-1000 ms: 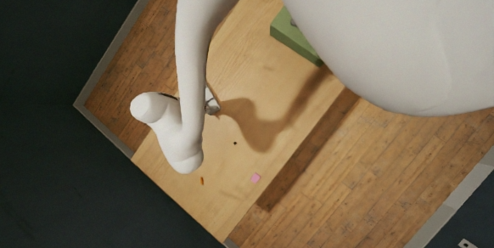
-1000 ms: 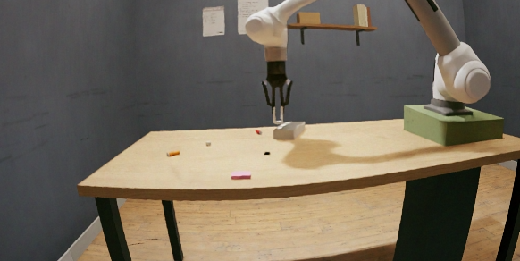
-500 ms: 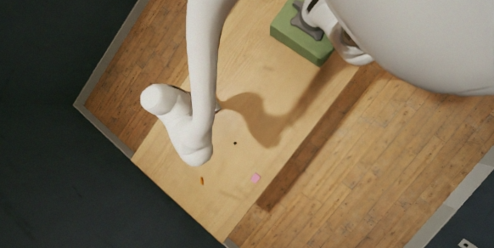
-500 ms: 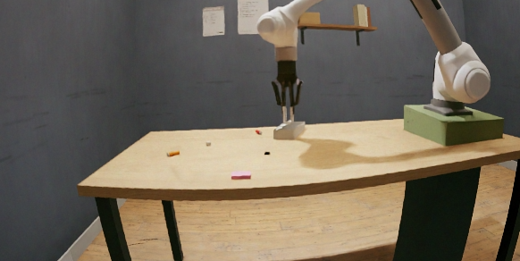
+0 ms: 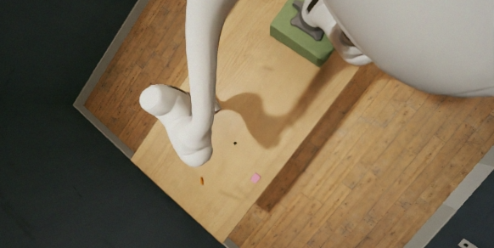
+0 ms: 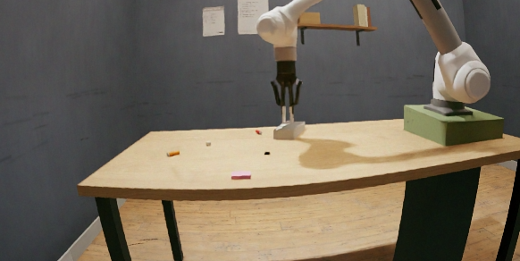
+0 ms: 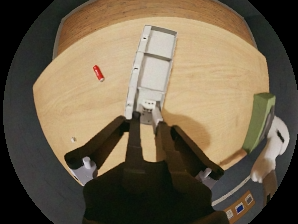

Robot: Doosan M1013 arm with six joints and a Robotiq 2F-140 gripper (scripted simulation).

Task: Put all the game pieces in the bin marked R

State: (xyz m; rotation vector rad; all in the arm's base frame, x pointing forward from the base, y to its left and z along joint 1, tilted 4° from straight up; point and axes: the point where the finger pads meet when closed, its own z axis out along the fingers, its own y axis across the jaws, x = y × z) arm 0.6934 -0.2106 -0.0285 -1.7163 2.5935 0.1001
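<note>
Now: hand 32 cm short of the white cube, 9 cm above it and 7 cm to the right of it. From my hand the other things lie so: grey bin (8 cm to the right, 8 cm below, 3 cm behind); then red piece (12 cm to the right, 11 cm ahead, 9 cm below); then black piece (24 cm to the left, 11 cm ahead, 9 cm below).
</note>
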